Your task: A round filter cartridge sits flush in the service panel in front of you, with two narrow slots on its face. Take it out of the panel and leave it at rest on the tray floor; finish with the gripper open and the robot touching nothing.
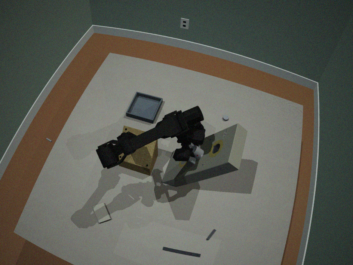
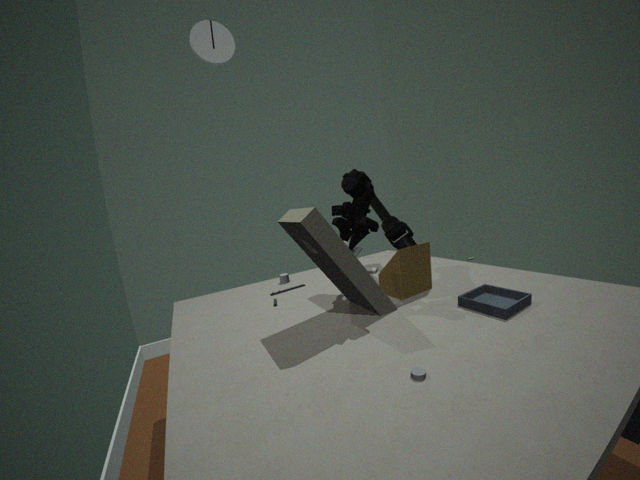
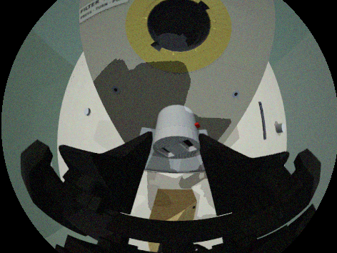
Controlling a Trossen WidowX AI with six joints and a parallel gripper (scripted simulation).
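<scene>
Right now the blue-grey tray is 380 mm behind my gripper tip, 240 mm to the left of it and 210 mm below it. Round my gripper tip: white block 380 mm to the right, 280 mm behind, 210 mm below; short dark bar 250 mm to the right, 210 mm below, 210 mm ahead; round filter cartridge right at my gripper tip.
</scene>
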